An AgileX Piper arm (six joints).
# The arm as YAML. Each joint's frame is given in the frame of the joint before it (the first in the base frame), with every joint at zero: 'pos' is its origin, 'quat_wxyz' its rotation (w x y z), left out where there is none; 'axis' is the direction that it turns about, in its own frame. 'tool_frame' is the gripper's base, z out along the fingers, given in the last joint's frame.
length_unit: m
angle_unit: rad
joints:
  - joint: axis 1
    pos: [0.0, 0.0, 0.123]
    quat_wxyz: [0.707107, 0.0, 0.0, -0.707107]
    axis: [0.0, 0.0, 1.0]
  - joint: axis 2
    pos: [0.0, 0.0, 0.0]
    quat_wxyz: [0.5, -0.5, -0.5, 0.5]
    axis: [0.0, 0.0, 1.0]
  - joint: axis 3
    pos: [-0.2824, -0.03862, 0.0]
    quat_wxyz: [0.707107, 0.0, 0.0, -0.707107]
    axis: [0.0, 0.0, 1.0]
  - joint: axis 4
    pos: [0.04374, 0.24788, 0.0]
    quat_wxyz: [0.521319, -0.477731, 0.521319, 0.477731]
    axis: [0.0, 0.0, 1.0]
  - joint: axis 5
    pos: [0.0, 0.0, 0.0]
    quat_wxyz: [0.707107, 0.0, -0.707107, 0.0]
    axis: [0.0, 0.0, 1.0]
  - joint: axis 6
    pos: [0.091, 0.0, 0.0]
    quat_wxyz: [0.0, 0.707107, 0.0, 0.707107]
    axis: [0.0, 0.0, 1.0]
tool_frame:
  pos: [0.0, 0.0, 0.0]
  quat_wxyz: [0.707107, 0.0, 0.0, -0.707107]
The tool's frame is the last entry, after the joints.
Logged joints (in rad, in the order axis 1, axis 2, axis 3, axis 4, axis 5, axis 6), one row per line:
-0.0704, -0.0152, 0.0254, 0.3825, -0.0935, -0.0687
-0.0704, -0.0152, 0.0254, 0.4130, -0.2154, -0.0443
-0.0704, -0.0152, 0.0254, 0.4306, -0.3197, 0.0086
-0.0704, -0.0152, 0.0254, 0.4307, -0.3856, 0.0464
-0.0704, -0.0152, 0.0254, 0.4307, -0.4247, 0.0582
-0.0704, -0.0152, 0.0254, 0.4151, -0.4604, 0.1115
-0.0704, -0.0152, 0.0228, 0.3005, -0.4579, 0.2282
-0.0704, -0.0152, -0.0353, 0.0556, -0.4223, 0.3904
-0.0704, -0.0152, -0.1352, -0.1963, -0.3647, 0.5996
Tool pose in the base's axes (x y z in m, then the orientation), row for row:
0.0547, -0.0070, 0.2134, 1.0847, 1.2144, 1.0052
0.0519, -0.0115, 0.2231, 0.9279, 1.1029, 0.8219
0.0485, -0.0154, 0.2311, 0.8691, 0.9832, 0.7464
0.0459, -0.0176, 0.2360, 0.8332, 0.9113, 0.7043
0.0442, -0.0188, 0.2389, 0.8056, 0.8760, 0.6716
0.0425, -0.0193, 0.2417, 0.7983, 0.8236, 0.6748
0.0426, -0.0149, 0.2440, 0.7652, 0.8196, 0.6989
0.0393, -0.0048, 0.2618, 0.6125, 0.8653, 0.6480
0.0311, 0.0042, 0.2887, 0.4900, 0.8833, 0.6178
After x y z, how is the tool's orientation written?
As angles about the fixed x, y, z axes (roll, pitch, yaw), in radians.
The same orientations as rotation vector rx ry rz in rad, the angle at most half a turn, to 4 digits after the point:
0.2964, 1.3778, 0.1759
0.3490, 1.2516, 0.1923
0.4039, 1.1383, 0.2270
0.4288, 1.0664, 0.2461
0.4365, 1.0256, 0.2484
0.4510, 0.9820, 0.2798
0.4111, 0.9783, 0.3192
0.2774, 0.9780, 0.3268
0.1734, 0.9666, 0.3514

